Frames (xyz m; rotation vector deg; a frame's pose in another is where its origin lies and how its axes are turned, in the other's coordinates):
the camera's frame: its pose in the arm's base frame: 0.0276 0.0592 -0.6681 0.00 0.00 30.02
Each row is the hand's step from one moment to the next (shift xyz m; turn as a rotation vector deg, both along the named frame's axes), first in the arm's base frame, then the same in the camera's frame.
Working: the arm's base frame: its pose in the camera's frame: -0.0535 -0.0375 0.6681 0.00 0.00 -30.02

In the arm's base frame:
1: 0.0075 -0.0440 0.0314 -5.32 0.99 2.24
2: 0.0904 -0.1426 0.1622 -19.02 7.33 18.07
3: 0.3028 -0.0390 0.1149 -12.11 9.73 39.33
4: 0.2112 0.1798 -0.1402 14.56 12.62 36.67
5: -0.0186 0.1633 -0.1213 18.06 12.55 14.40
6: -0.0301 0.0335 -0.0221 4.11 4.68 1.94
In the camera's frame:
1: -0.0155 -0.0418 0.0314 -4.11 3.52 2.24
2: 0.0069 -0.1687 0.1622 -12.80 15.86 18.07
3: 0.2427 -0.1853 0.1149 -5.62 14.48 39.33
4: 0.2728 0.0500 -0.1402 18.92 3.64 36.67
5: 0.0656 0.1507 -0.1213 21.92 1.83 14.40
6: -0.0093 0.0441 -0.0221 5.90 2.00 1.94

